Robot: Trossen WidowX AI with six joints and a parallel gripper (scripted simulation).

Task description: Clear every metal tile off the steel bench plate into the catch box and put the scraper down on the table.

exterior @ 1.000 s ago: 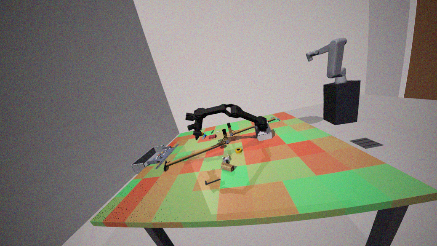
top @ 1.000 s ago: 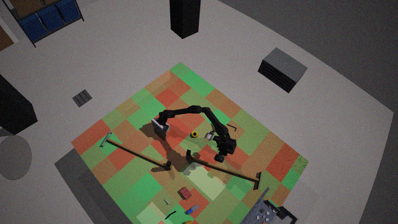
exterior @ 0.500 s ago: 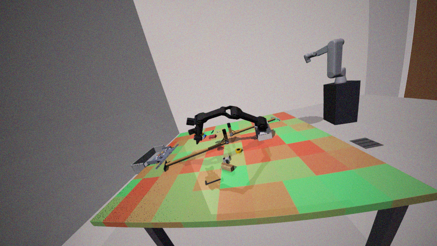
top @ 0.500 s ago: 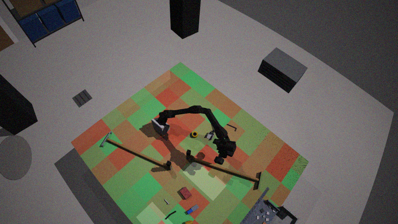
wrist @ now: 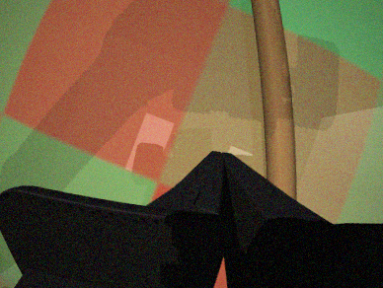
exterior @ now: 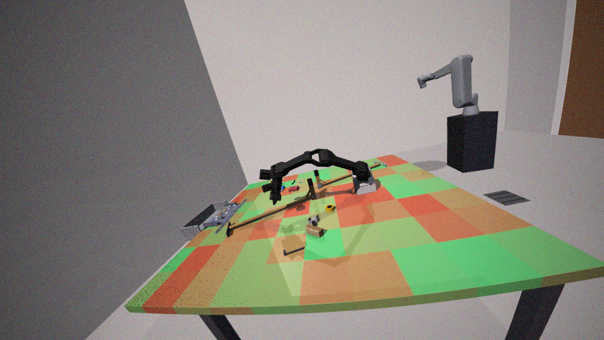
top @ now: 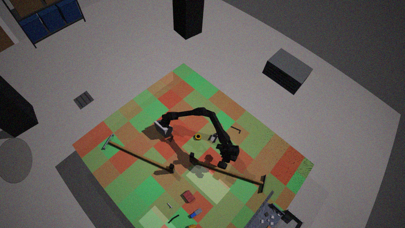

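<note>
Right now the long scraper is 4 cm ahead of my gripper tip, 4 cm to the right of it and 2 cm below it. The rest, counted from my gripper tip: wooden block (26 cm behind, 17 cm to the left, 7 cm below); then yellow tape roll (32 cm behind, 3 cm to the right, 8 cm below); then hex key (17 cm behind, 28 cm to the left, 8 cm below).
</note>
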